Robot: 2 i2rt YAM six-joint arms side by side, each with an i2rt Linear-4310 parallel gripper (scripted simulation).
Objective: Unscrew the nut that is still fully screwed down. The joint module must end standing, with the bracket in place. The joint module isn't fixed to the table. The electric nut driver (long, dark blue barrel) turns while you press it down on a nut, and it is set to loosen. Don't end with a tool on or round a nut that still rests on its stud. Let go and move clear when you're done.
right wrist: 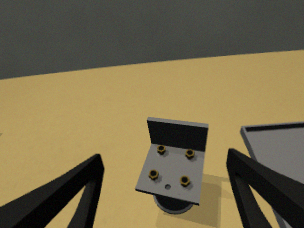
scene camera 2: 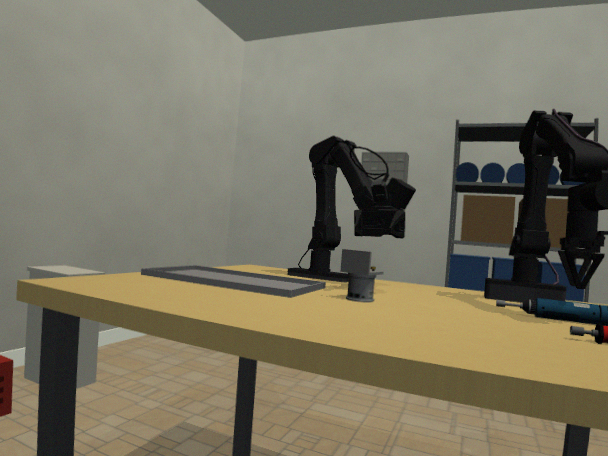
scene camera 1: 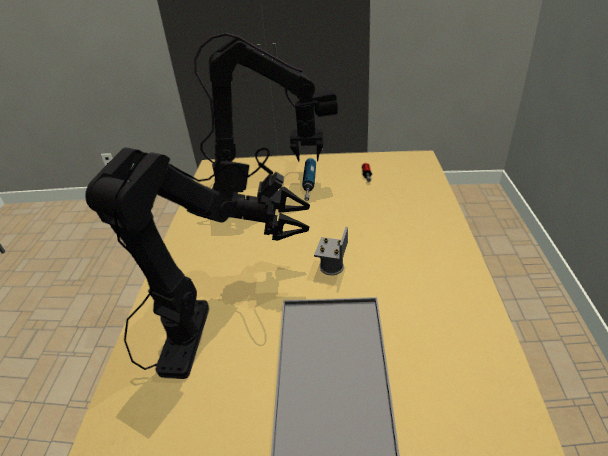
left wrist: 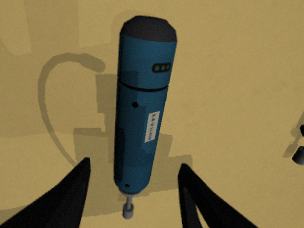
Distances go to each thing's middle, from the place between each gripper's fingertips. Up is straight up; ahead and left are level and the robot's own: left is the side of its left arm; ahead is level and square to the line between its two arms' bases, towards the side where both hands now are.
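Bracket (scene camera 2: 353, 261): 6 cm ahead of my right hand (scene camera 1: 309, 217), 9 cm below it, 1 cm to the right of it. Joint module (scene camera 2: 360, 287): 6 cm ahead of that hand, 13 cm below it. Grey tray (scene camera 1: 332, 384): 5 cm ahead of my right hand, 34 cm to the right of it, 15 cm below it.
My left gripper (scene camera 2: 577, 287): 10 mm above the bracket, 60 mm short of it, 440 mm to the left of it. Joint module: 60 mm ahead of my left hand, 440 mm to the right of it, 50 mm below it. Grey tray: 50 mm ahead of my left hand, 770 mm to the right of it, 70 mm below it.
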